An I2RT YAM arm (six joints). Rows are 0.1 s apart.
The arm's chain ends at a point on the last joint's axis. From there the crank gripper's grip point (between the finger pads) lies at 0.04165 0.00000 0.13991 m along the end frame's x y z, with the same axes.
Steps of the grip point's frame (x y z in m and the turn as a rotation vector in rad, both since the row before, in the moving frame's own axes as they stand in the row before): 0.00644, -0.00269, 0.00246, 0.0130, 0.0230, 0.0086; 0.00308, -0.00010, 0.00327, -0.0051, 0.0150, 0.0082; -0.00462, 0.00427, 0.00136, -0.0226, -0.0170, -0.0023; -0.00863, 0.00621, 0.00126, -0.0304, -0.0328, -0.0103; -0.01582, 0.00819, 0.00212, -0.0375, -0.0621, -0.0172; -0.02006, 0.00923, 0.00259, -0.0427, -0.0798, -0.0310; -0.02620, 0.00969, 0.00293, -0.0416, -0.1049, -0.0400; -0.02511, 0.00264, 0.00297, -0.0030, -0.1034, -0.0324; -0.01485, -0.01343, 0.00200, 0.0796, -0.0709, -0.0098
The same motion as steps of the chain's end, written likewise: 0.00323, -0.00125, 0.00346, 0.0130, 0.0230, 0.0086; 0.00099, -0.00116, 0.00391, -0.0051, 0.0150, 0.0082; -0.00224, 0.00119, 0.00071, -0.0226, -0.0170, -0.0023; -0.00404, 0.00234, 0.00003, -0.0304, -0.0328, -0.0103; -0.00710, 0.00354, -0.00011, -0.0375, -0.0621, -0.0172; -0.00885, 0.00431, -0.00018, -0.0427, -0.0798, -0.0310; -0.01141, 0.00516, -0.00057, -0.0416, -0.1049, -0.0400; -0.01043, 0.00333, -0.00058, -0.0030, -0.1034, -0.0324; -0.00479, -0.00184, -0.00014, 0.0796, -0.0709, -0.0098
